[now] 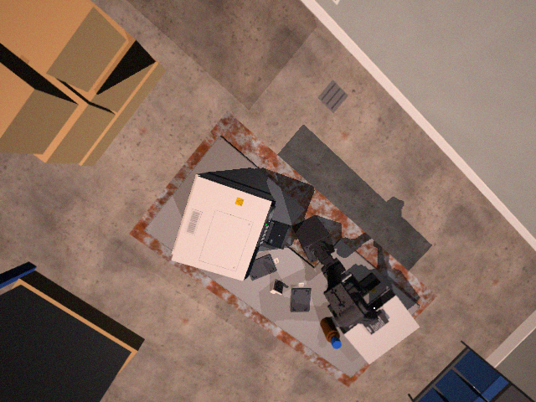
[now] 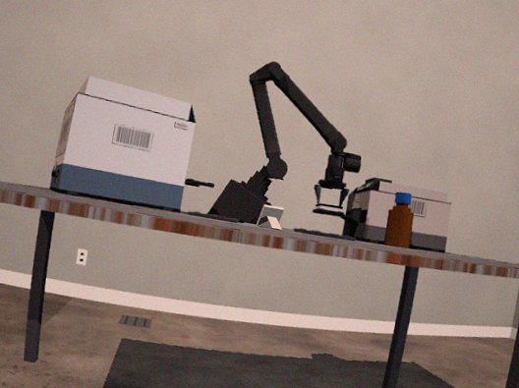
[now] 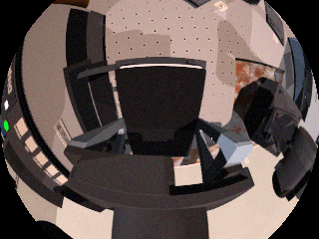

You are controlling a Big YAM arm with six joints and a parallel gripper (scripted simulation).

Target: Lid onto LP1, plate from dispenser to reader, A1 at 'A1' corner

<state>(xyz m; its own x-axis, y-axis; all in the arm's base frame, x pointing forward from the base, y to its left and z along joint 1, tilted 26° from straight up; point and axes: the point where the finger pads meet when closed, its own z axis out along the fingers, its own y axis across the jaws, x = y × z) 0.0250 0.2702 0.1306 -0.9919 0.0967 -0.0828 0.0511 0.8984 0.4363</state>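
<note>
Now: the plate lid 1 cm below my hand. From my hand the other things lie so: brown capped bottle (27 cm ahead, 19 cm to the left); then white well plate (2 cm below).
</note>
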